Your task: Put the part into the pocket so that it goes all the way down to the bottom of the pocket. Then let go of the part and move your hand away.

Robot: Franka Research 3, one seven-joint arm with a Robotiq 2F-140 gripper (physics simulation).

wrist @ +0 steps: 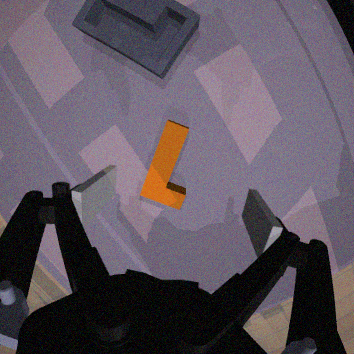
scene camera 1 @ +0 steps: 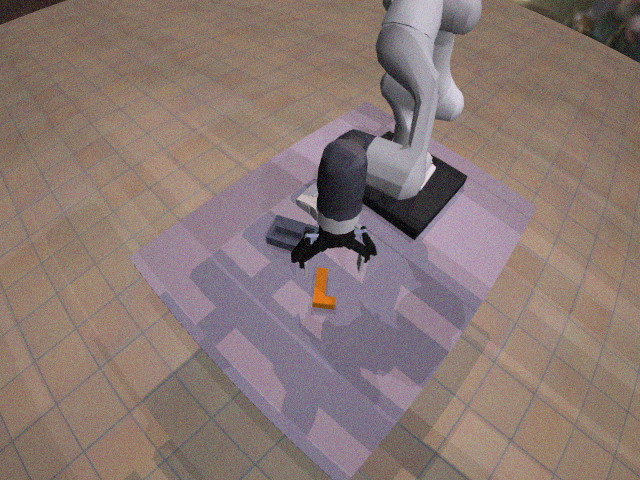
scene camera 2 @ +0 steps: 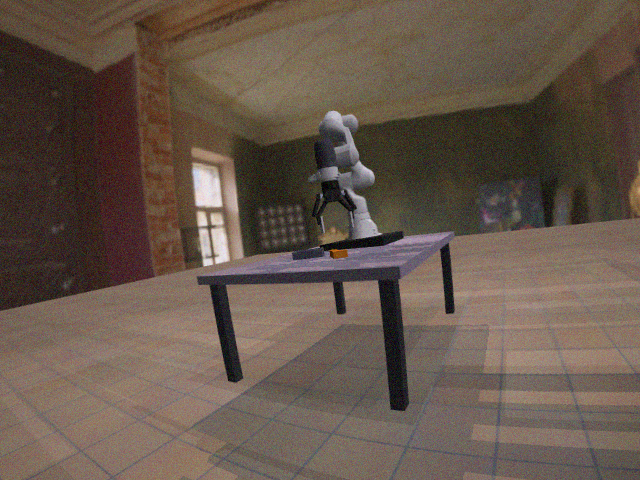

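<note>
An orange L-shaped part (scene camera 1: 320, 290) (scene camera 2: 338, 253) (wrist: 165, 162) lies flat on the table. A grey block (scene camera 1: 283, 238) (scene camera 2: 308, 253) (wrist: 127, 47) with an L-shaped pocket lies apart from the part; in the wrist view it is at the top, partly cut off by the frame's edge, and in scene camera 1 the gripper hides its right end. My gripper (scene camera 1: 331, 266) (scene camera 2: 338, 224) (wrist: 179, 191) is open and empty, pointing down above the table. In the wrist view the part shows between and ahead of the two fingertips.
The purple table (scene camera 1: 248, 330) (scene camera 2: 289, 276) (wrist: 310, 125) bears the part and the block. The arm's black base plate (scene camera 1: 439, 193) (scene camera 2: 385, 239) is on the table behind the gripper. The table's edge and the tiled floor show around it in scene camera 1.
</note>
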